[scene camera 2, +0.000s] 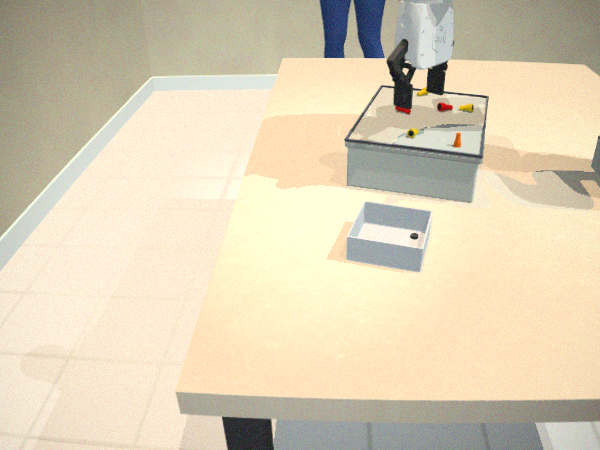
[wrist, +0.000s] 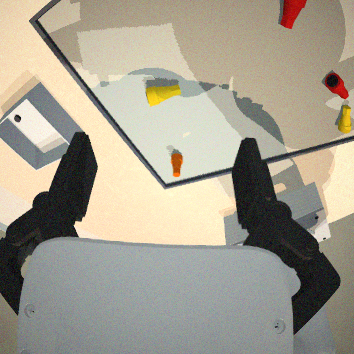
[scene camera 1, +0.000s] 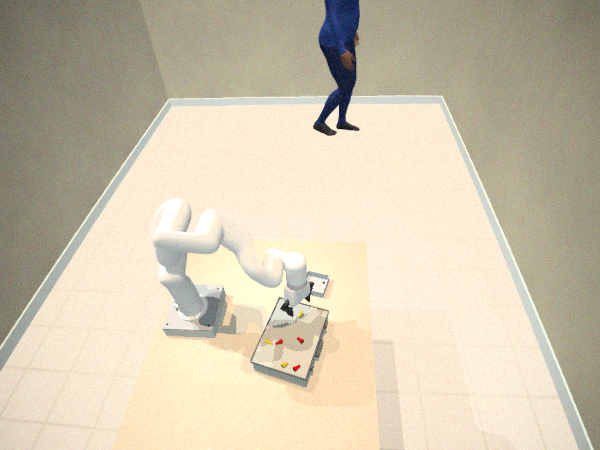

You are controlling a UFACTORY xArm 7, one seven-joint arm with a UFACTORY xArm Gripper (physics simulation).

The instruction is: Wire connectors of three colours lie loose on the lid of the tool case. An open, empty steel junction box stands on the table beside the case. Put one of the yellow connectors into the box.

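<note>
My gripper is open and empty above the case lid. A yellow connector lies on its side near the box end, beyond the fingertips in the wrist view. A second yellow connector lies beside a red one. A third yellow connector lies at the far end. The steel junction box stands open beside the case, with no connector inside.
An orange connector stands or lies near the lid's corner; its pose is unclear. A red connector lies mid-lid, another red one at the far end. A person stands beyond the table.
</note>
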